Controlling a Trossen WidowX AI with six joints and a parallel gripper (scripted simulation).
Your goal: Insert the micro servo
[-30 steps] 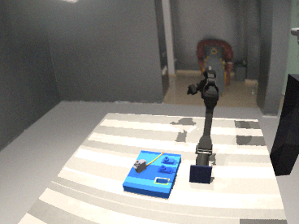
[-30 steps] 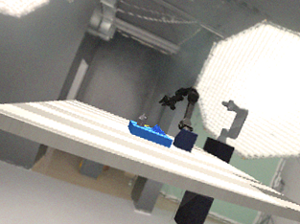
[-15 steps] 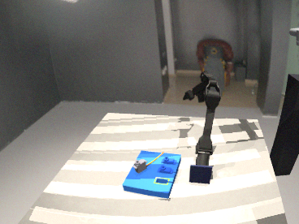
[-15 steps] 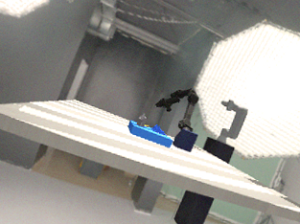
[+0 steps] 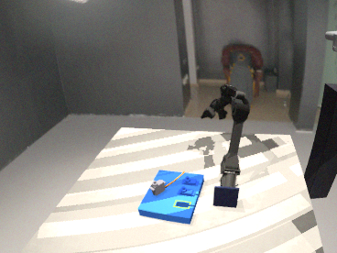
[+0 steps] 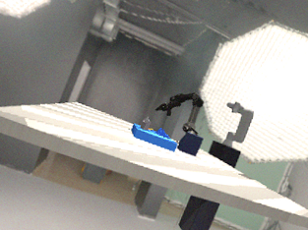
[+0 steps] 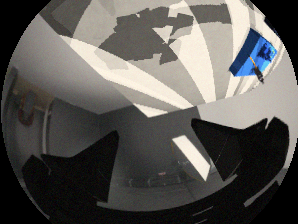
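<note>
My gripper tip is now 51 cm to the right of the blue robot deck, 18 cm above it and 16 cm short of it.
</note>
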